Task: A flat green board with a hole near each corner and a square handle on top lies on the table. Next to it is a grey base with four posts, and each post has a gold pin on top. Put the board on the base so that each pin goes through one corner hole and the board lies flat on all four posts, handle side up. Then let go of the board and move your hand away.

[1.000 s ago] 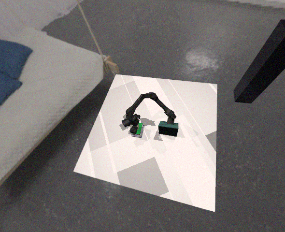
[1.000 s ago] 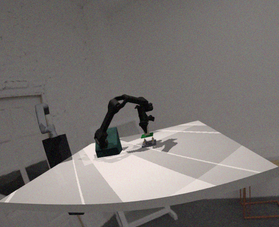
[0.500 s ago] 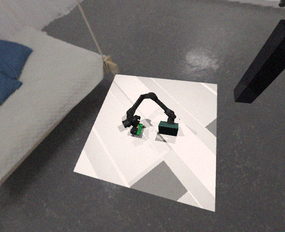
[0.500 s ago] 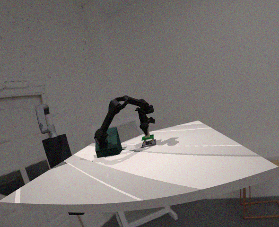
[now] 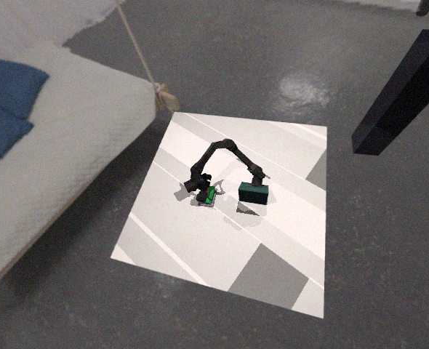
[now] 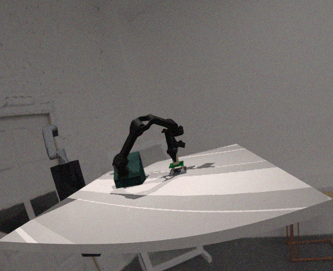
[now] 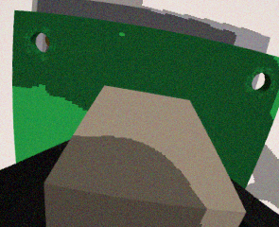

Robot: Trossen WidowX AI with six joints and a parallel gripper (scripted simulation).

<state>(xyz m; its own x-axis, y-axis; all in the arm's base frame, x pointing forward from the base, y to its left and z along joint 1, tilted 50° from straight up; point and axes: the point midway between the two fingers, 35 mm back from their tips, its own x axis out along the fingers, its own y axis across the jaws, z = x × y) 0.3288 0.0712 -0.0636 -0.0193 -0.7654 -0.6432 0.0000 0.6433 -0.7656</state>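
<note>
Right now my gripper tip is right at the green board. Also, from my gripper tip: grey base (70 mm below).
</note>
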